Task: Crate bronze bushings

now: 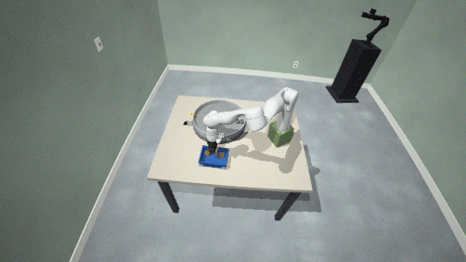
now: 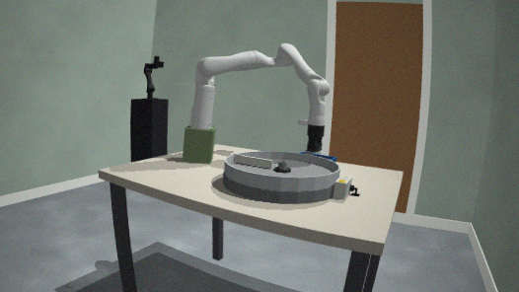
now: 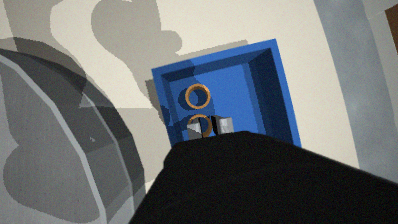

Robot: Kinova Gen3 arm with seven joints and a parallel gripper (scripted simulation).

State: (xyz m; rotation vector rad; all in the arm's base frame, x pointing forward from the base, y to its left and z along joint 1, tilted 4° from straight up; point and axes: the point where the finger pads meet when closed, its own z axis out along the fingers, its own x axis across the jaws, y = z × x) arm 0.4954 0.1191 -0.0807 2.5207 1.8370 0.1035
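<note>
My gripper is now 20 mm short of the blue crate, 20 mm to the right of it and 10 mm above it. From my hand the other things lie so: grey turning table: 50 mm behind, 320 mm to the right, 10 mm above.
</note>
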